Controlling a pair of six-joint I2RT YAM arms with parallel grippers.
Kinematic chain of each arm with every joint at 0, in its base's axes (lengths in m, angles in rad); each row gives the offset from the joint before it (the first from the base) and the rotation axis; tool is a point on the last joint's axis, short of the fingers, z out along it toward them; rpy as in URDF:
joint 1: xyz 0 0 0.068 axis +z
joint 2: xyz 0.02 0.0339 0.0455 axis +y
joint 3: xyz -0.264 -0.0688 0 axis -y
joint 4: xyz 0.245 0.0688 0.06 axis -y
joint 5: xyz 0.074 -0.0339 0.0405 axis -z
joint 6: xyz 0.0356 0 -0.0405 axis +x
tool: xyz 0 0 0 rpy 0 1.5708 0
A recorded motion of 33 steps. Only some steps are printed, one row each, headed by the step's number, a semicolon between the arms.
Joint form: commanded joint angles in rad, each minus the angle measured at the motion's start. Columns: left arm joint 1, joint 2, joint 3, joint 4, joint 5, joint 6; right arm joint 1, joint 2, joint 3, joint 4, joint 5, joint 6.
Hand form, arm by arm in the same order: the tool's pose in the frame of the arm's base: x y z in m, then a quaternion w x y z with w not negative. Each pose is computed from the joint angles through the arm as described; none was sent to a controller.
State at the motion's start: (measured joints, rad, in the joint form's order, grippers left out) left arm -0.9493 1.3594 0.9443 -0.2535 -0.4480 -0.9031; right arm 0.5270 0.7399 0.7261 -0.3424 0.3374 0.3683
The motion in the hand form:
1: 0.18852 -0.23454 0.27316 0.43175 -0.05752 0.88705 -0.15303; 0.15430 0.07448 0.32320 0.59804 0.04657 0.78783 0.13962
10: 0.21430 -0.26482 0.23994 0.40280 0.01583 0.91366 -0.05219; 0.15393 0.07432 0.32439 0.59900 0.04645 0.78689 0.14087
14: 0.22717 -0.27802 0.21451 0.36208 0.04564 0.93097 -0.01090; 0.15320 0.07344 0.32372 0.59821 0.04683 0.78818 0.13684
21: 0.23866 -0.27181 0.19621 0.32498 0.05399 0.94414 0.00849; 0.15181 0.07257 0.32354 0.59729 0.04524 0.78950 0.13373
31: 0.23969 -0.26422 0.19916 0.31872 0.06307 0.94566 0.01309; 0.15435 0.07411 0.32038 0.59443 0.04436 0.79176 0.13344
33: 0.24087 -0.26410 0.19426 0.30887 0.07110 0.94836 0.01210; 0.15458 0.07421 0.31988 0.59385 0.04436 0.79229 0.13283
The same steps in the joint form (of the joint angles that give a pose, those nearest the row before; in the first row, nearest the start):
1: -0.0049 0.0312 0.0891 -0.1305 -0.0884 0.0602; -0.0085 -0.0135 0.0100 0.0693 -0.0003 0.0090
10: 0.0032 0.2505 0.2059 -0.2003 -0.1135 0.1877; -0.0085 -0.0148 0.0132 0.0682 -0.0017 0.0090
14: 0.0129 0.3728 0.2672 -0.2568 -0.0878 0.2163; -0.0100 -0.0188 0.0117 0.0607 0.0027 0.0062
21: 0.0530 0.4213 0.2677 -0.2806 -0.0391 0.2394; -0.0100 -0.0251 0.0117 0.0500 0.0048 0.0016
31: 0.0698 0.4007 0.2568 -0.2957 -0.0253 0.2702; -0.0100 -0.0138 0.0041 0.0615 0.0023 0.0029
33: 0.0743 0.4115 0.2528 -0.2915 -0.0048 0.2836; -0.0101 -0.0128 0.0030 0.0617 0.0028 0.0029

